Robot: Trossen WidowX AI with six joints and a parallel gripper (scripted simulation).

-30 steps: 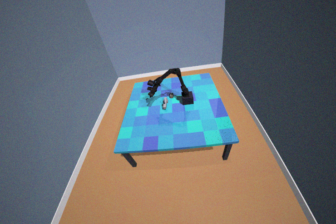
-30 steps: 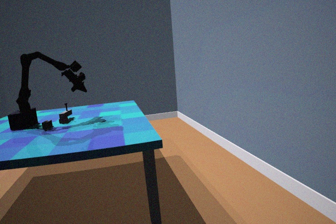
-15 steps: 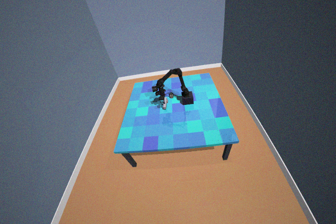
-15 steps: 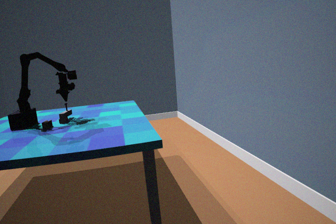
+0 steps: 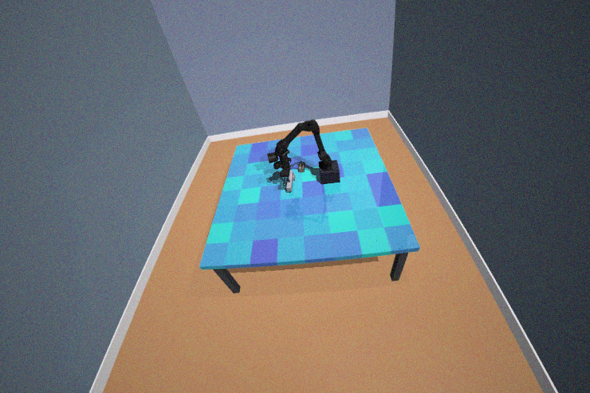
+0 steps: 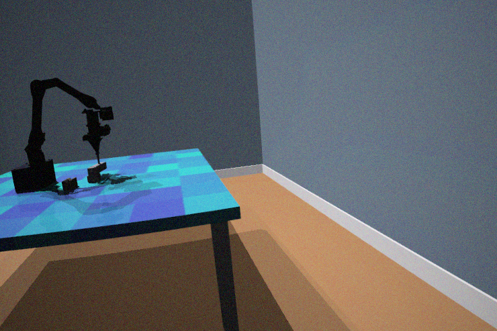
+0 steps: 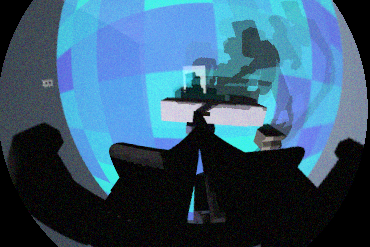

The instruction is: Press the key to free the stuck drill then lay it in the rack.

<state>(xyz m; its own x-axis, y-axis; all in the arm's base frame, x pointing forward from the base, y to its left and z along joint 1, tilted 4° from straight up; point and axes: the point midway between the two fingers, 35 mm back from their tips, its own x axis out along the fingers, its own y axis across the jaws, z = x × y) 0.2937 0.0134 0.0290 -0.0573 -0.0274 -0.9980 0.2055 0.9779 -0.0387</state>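
The dark key is 30 mm below my gripper tip. From my gripper tip the other things lie so: pale grey block: 10 mm behind, 40 mm to the right, 80 mm below; then drill shank: 10 mm behind, 60 mm to the right, 70 mm below; then brown rack: 110 mm behind, 180 mm to the right, 100 mm below.
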